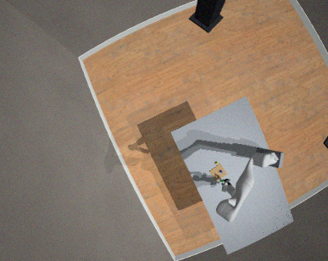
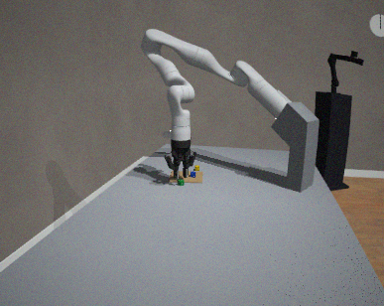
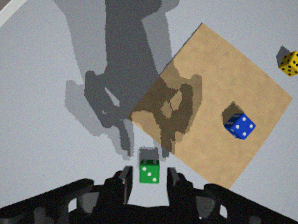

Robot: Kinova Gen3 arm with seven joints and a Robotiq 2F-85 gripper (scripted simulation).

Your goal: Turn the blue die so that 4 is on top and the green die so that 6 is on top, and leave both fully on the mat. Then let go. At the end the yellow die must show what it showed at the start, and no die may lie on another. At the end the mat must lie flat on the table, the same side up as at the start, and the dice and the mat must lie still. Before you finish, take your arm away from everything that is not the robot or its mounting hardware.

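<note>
The green die is 4 cm below my hand. Also, from my hand: blue die 8 cm to the right, 7 cm behind, 3 cm below; tan mat 9 cm to the right, 4 cm below, 4 cm behind; yellow die 18 cm to the right, 10 cm behind, 4 cm below.
</note>
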